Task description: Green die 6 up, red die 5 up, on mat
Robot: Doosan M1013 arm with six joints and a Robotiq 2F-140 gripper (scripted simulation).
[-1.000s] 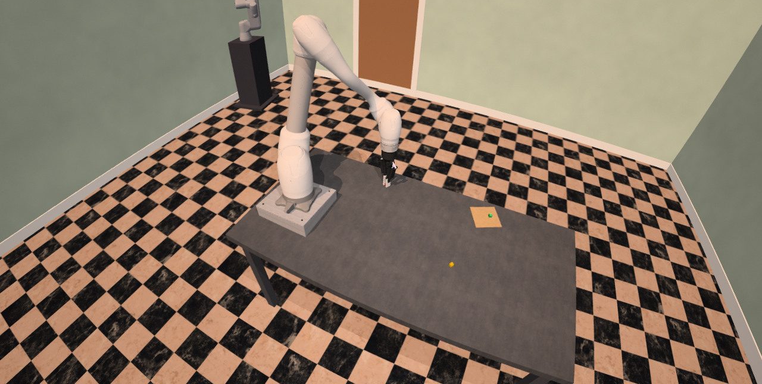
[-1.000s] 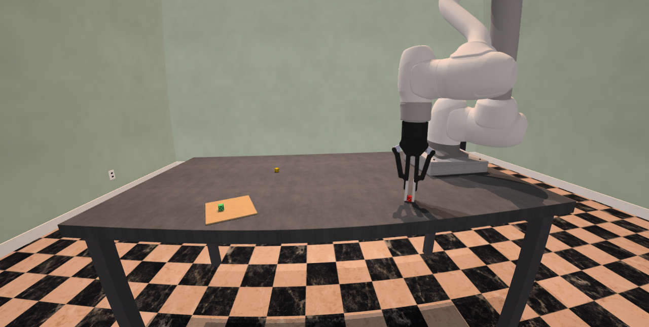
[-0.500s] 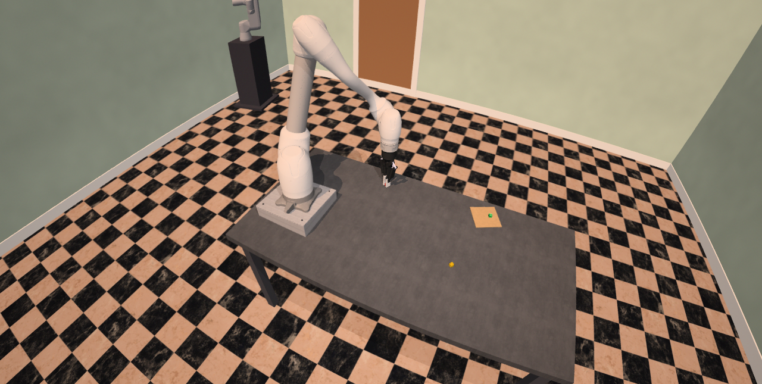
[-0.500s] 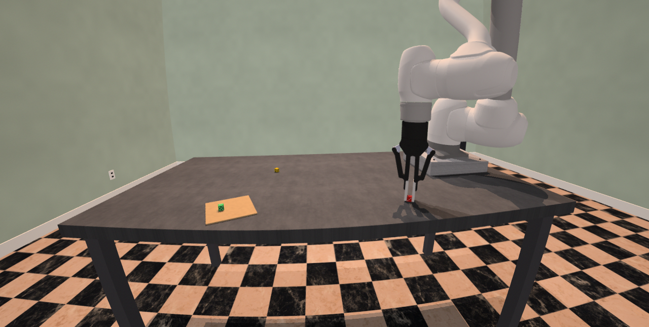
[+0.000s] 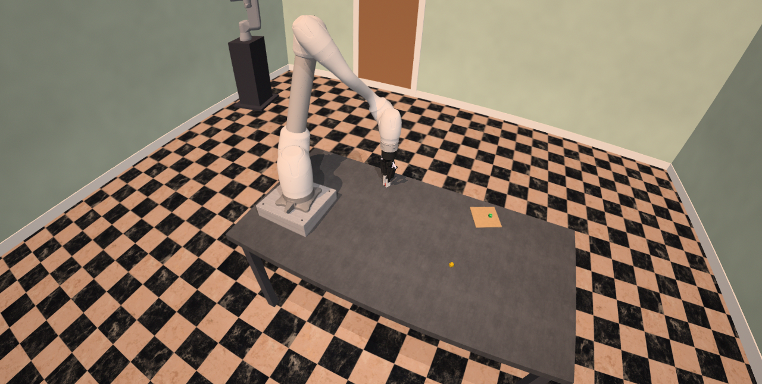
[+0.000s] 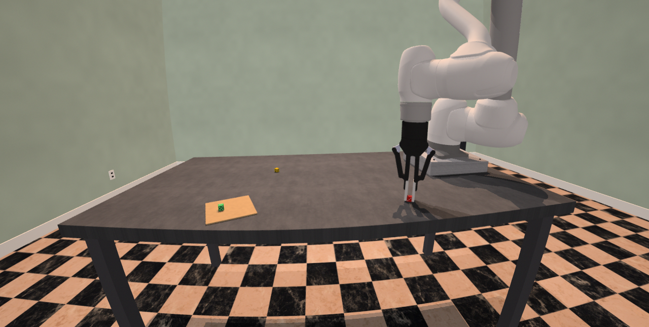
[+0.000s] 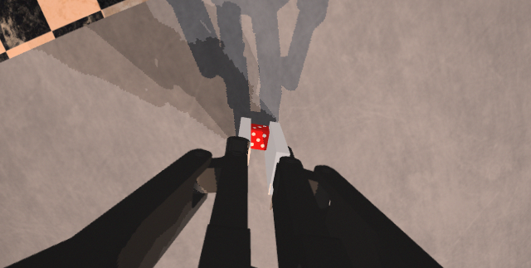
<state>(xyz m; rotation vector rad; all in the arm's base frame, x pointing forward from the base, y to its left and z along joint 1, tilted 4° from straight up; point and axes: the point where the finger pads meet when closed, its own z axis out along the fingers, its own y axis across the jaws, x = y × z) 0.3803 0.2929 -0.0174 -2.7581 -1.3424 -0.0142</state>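
The orange mat is 55 cm ahead of my hand, 9 cm to the right of it and 4 cm below it. Round my hand: yellow die (43 cm to the right, 40 cm ahead, 3 cm below); then red die (3 cm below); then green die (58 cm ahead, 8 cm to the right, 2 cm below).
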